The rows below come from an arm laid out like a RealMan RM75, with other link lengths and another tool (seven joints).
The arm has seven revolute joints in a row. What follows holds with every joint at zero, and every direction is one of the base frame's.
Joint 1 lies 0.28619 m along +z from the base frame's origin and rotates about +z.
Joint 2 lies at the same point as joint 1 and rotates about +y.
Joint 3 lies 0.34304 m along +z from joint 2 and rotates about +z.
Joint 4 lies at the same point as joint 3 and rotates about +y.
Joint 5 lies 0.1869 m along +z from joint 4 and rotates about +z.
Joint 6 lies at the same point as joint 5 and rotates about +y.
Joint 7 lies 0.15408 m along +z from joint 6 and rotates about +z.
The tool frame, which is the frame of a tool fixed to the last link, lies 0.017 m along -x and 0.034 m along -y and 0.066 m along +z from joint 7; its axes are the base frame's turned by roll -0.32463, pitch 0 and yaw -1.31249 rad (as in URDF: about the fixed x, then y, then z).
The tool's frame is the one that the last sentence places.
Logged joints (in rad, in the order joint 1, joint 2, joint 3, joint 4, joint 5, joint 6, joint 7), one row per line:
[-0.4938, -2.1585, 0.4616, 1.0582, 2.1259, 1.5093, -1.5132]
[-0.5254, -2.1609, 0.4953, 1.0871, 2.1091, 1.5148, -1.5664]
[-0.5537, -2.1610, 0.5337, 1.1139, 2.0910, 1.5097, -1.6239]
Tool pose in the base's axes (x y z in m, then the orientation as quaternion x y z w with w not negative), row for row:
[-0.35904, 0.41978, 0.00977, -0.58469, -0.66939, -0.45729, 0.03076]
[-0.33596, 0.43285, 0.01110, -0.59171, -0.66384, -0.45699, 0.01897]
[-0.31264, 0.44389, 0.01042, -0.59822, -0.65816, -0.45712, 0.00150]
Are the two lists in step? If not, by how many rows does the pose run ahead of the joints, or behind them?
The pose runs 1 row behind the joints: the pose in row i belongs to the joints in row i - 1.
